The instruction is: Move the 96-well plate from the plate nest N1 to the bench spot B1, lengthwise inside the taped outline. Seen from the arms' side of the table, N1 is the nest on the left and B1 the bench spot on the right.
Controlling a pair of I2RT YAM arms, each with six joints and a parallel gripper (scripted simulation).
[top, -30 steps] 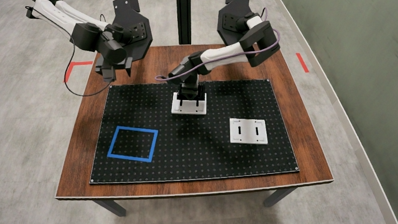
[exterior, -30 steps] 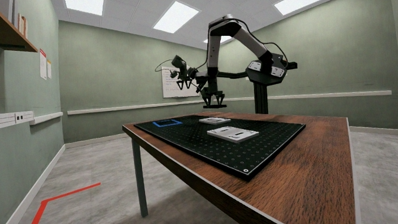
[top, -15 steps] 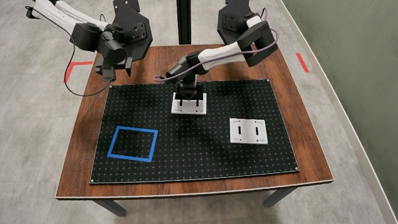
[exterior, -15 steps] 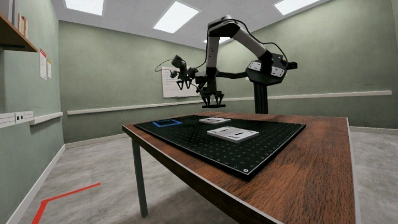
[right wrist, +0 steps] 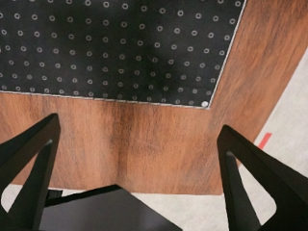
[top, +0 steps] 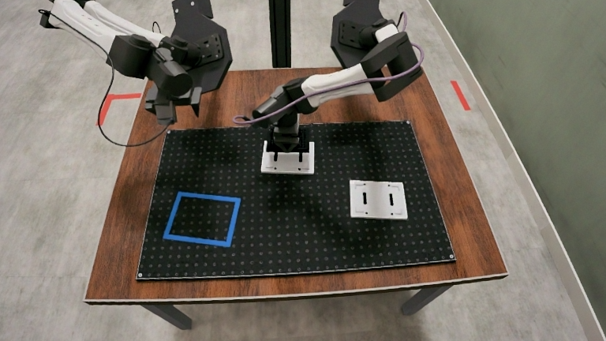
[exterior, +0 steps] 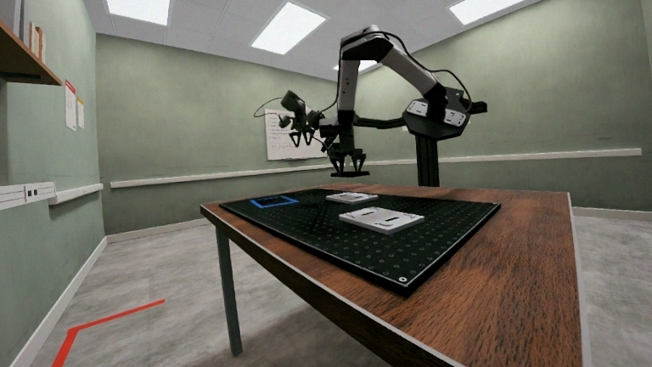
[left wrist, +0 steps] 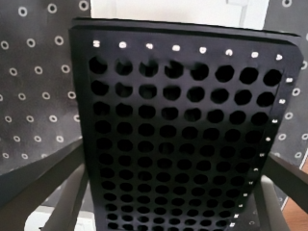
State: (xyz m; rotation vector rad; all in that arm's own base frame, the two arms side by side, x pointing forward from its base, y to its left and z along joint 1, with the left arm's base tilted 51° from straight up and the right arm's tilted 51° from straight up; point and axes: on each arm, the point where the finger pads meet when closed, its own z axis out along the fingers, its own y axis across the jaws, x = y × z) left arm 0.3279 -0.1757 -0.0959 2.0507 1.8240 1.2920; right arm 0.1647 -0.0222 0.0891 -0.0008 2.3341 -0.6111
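Observation:
Now: the black 96-well plate right at my left hand.

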